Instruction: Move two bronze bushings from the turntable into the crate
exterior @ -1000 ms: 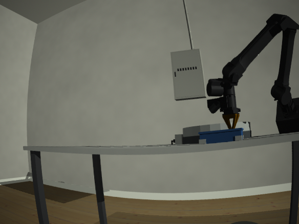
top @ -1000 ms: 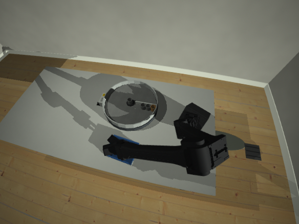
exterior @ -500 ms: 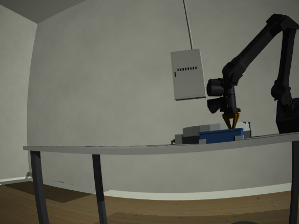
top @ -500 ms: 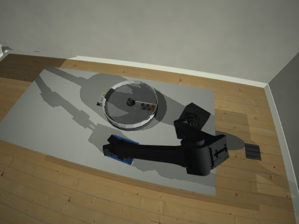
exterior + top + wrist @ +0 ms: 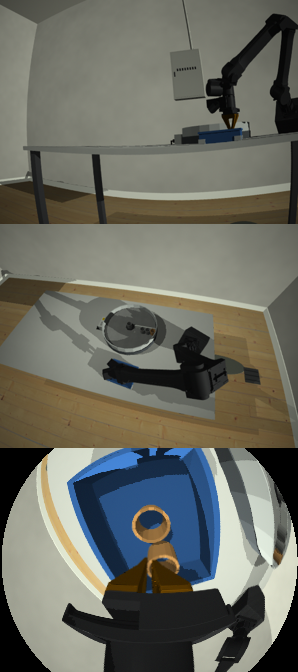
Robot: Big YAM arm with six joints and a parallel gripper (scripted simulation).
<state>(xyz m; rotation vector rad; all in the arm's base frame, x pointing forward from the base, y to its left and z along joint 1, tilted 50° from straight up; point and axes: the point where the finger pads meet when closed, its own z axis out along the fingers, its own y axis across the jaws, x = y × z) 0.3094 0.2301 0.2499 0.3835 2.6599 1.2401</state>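
My gripper is now 5 cm short of the blue crate, 1 cm to the left of it and 2 cm above it. From my hand the other things lie so: round grey turntable: 17 cm ahead, 35 cm to the right, 1 cm above.
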